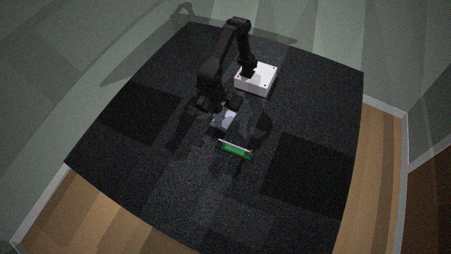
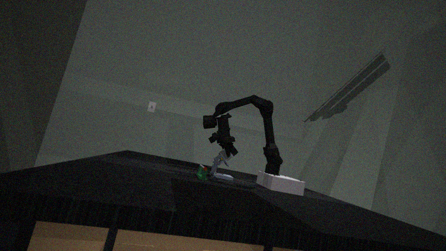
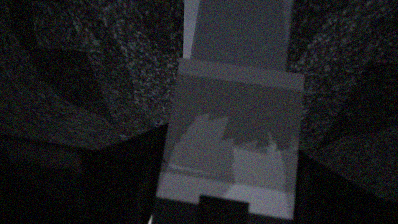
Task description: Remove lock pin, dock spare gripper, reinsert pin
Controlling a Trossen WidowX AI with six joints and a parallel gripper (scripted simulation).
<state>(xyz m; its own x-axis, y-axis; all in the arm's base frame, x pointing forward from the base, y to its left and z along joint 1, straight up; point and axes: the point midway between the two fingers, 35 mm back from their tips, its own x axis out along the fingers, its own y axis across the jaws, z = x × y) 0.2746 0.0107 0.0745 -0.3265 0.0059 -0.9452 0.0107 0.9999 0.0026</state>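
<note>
Right now the spare gripper is 10 mm ahead of my gripper tip and 10 mm above it. The rest, counted from my gripper tip: green pad 130 mm to the left, 130 mm ahead, 90 mm below; socket 60 mm below, 30 mm ahead.
</note>
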